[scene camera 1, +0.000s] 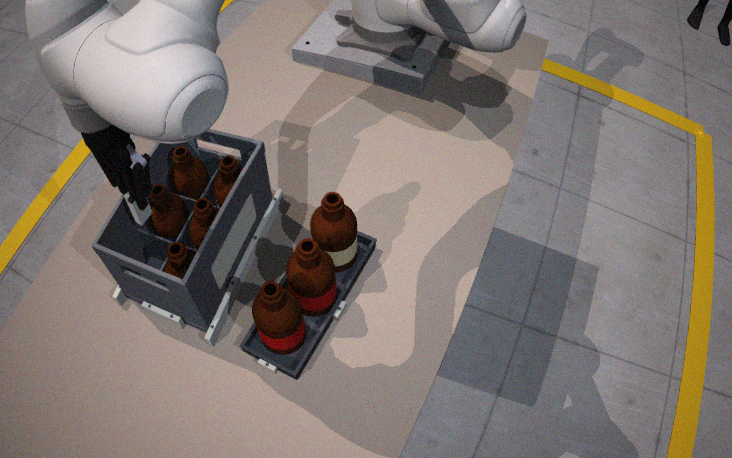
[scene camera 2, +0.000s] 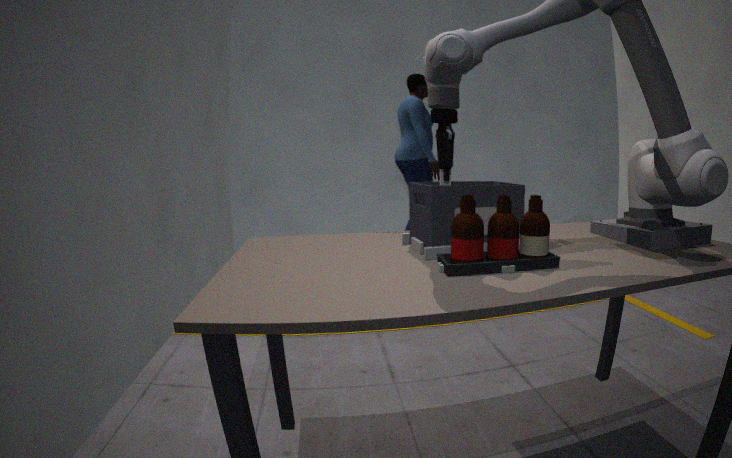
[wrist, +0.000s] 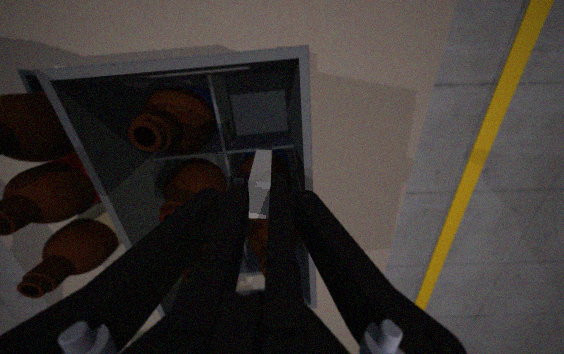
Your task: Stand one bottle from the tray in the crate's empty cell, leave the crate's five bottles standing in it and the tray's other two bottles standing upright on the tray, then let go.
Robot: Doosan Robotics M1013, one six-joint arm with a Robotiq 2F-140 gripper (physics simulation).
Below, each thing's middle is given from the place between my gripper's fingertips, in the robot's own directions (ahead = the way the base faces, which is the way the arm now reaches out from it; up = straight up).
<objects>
The pale rail (scene camera 1: 229, 297) is 60 mm behind my hand, 140 mm to the left of it and 130 mm below it. Round my hand: cream-labelled bottle (scene camera 1: 333, 225) 150 mm behind, 270 mm to the left, 60 mm below.
</objects>
